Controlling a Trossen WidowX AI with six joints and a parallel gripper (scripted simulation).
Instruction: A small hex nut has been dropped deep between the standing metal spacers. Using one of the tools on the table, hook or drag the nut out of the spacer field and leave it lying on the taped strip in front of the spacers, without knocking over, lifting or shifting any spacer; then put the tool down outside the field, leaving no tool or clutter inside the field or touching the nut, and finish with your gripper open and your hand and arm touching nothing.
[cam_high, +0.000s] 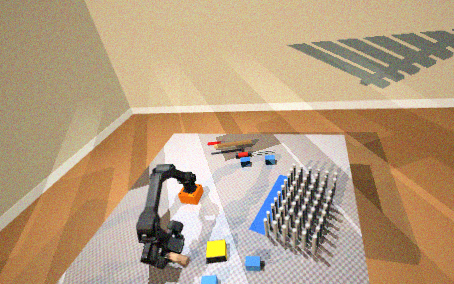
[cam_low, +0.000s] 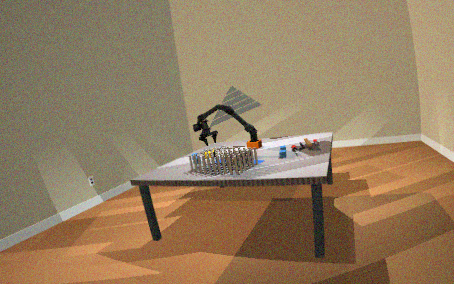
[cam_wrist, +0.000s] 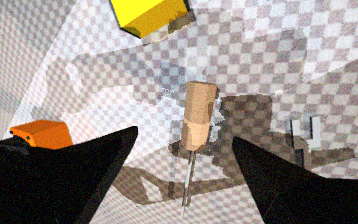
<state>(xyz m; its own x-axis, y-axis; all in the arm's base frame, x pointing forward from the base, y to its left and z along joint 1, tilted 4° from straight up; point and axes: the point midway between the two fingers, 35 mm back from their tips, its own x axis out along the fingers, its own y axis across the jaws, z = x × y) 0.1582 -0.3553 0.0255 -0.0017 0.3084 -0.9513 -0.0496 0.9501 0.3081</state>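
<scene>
Now: gripper tip 110 mm past the wooden-handled rod, 60 mm above it and 10 mm to the left of it. Also, from my gripper tip: yellow block 140 mm ahead, 90 mm to the left, 60 mm below; blue taped strip 450 mm to the left, 280 mm ahead, 80 mm below.
</scene>
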